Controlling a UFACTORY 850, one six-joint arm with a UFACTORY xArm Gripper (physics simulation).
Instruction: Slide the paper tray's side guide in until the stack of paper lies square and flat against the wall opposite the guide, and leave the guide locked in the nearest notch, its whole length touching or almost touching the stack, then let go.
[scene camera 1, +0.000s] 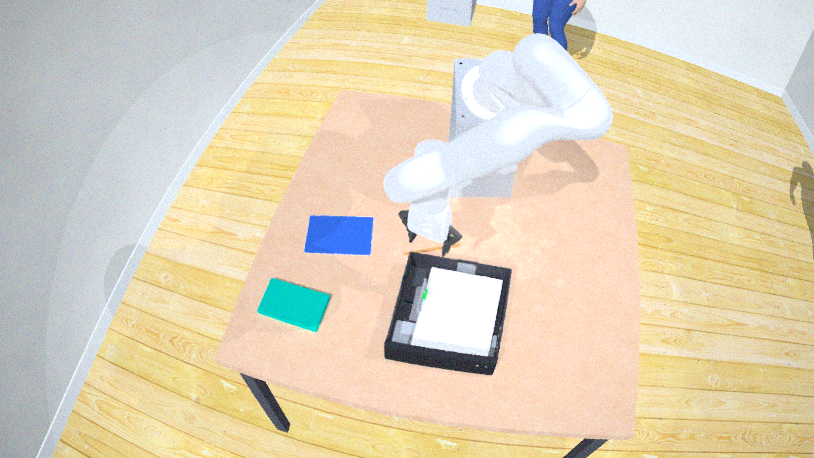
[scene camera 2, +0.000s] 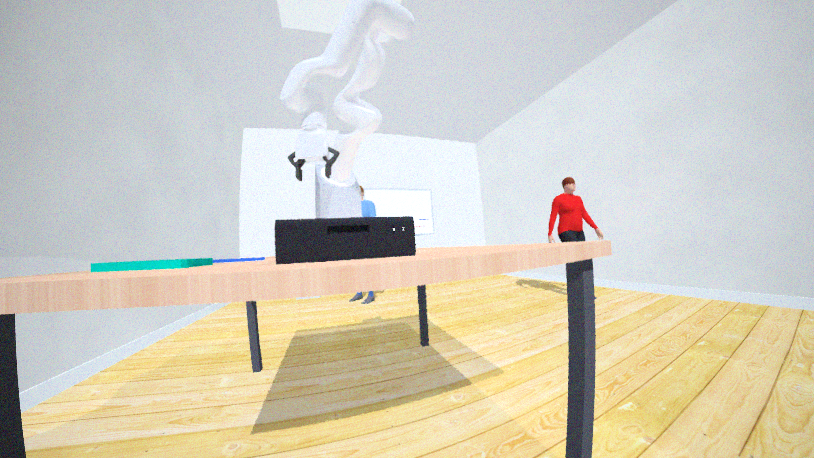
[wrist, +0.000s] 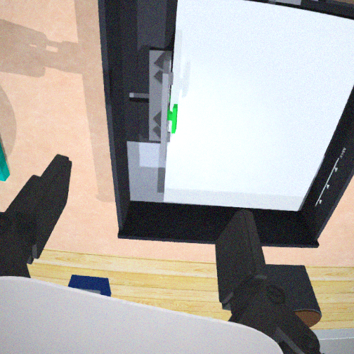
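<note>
The black paper tray (scene camera 1: 438, 360) (scene camera 2: 341, 244) (wrist: 118, 165) stands on the table. The white stack of paper (scene camera 1: 463, 310) (wrist: 240, 110) lies flat in it, its far edge parallel and close to the wall with the white marks. Whether it touches that wall is hard to tell. The grey side guide (scene camera 1: 418, 301) (wrist: 163, 165) stands along the stack's other side, touching or almost touching it. Its green lever (scene camera 1: 425, 293) (wrist: 174, 118) is at the guide's middle. The notch engagement is hidden. My gripper (scene camera 1: 428, 246) (scene camera 2: 314, 177) (wrist: 151, 203) is wide open and empty, above and behind the tray, clear of the guide.
A blue flat item (scene camera 1: 339, 234) and a green flat block (scene camera 1: 294, 304) (scene camera 2: 150, 265) lie on the table (scene camera 1: 569, 341) to the tray's left in scene camera 1. A person in red (scene camera 2: 569, 213) stands beyond the table.
</note>
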